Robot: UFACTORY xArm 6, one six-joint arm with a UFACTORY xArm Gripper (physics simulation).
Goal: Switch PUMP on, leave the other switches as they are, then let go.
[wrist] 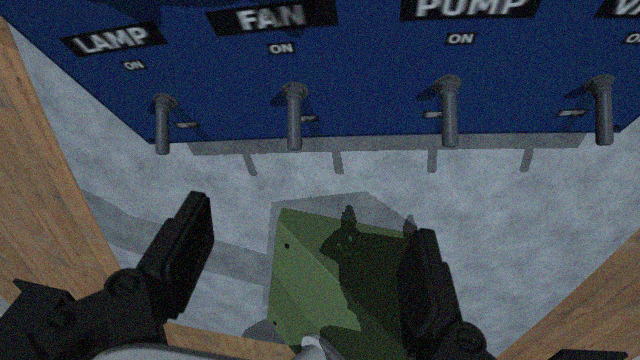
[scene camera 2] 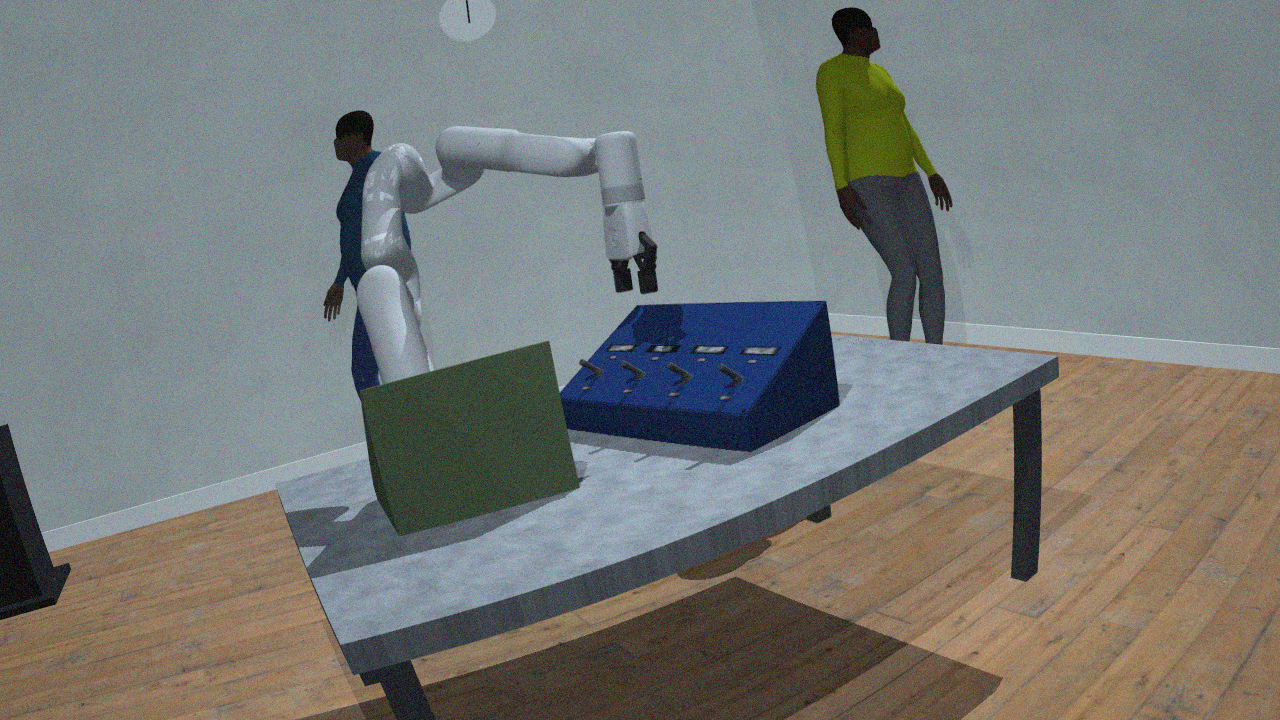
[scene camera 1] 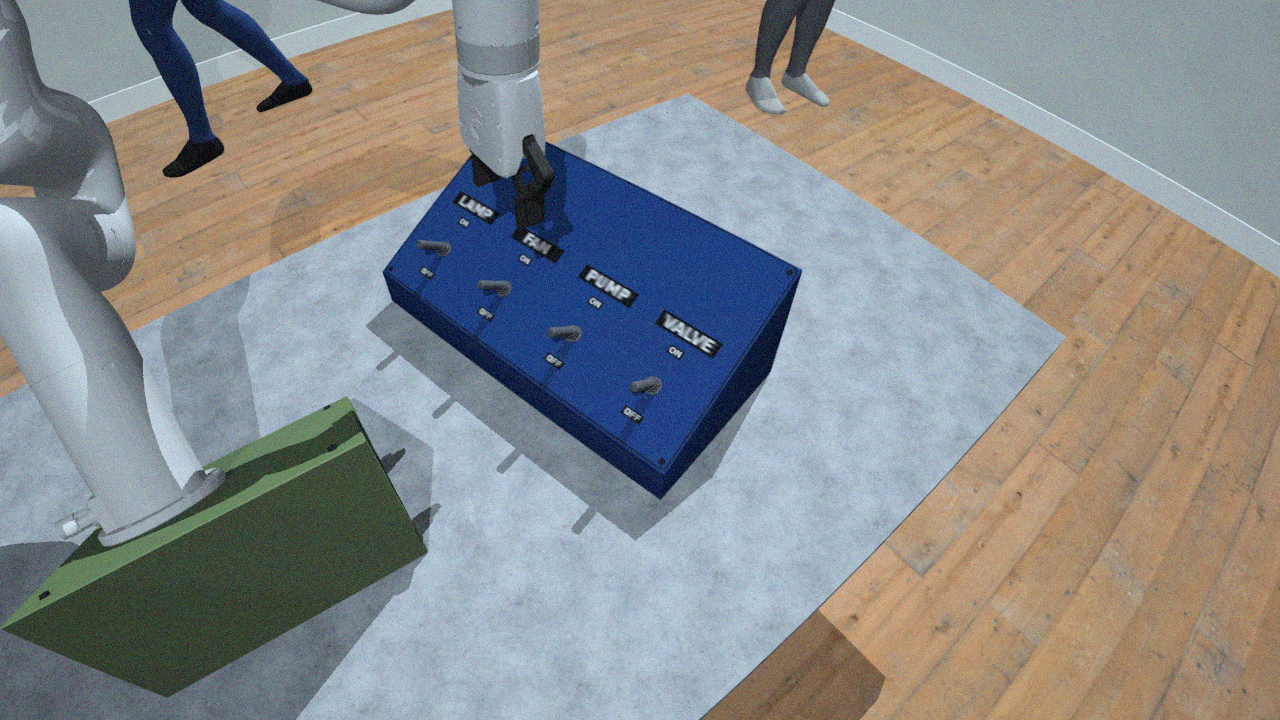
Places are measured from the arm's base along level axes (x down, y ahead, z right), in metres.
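Pixels of known places: gripper, fingertip midpoint: (wrist: 309, 234) (scene camera 2: 636, 292) (scene camera 1: 508, 202); arm's base, origin of the base link: (scene camera 2: 423, 422) (scene camera 1: 166, 509).
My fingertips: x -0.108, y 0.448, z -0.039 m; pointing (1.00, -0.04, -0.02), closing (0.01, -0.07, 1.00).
Observation:
Ahead of a thing's pixels: the offset from my fingertips to its top centre. Level surfaces: height alone.
A blue sloped panel (scene camera 1: 707, 259) (scene camera 2: 796, 385) (wrist: 365, 70) carries four grey levers in a row. The PUMP lever @(dx +0.115, dy -0.002, dz +0.089 m) (scene camera 1: 563, 333) (scene camera 2: 679, 373) (wrist: 450, 120) is third from the LAMP end and leans to its OFF side. The LAMP lever @(dx +0.115, dy -0.042, dz -0.147 m) (scene camera 1: 433, 247) (wrist: 162, 127), the FAN lever @(dx +0.115, dy -0.022, dz -0.029 m) (scene camera 1: 494, 287) (wrist: 294, 120) and the VALVE lever @(dx +0.115, dy +0.018, dz +0.207 m) (scene camera 1: 645, 385) (wrist: 604, 115) lean the same way, to OFF. My gripper (scene camera 1: 506, 205) (scene camera 2: 635, 288) (wrist: 309, 234) is open and empty. It hangs above the panel's upper part toward the LAMP and FAN end, touching no lever.
The panel stands on a grey table @(dx +0.247 m) (scene camera 1: 895, 358) (scene camera 2: 939, 376). A green block (scene camera 1: 232, 555) (scene camera 2: 469, 438) (wrist: 305, 280) stands at my arm's base, on the levers' side of the panel. Two people (scene camera 2: 863, 116) (scene camera 2: 353, 192) stand beyond the table.

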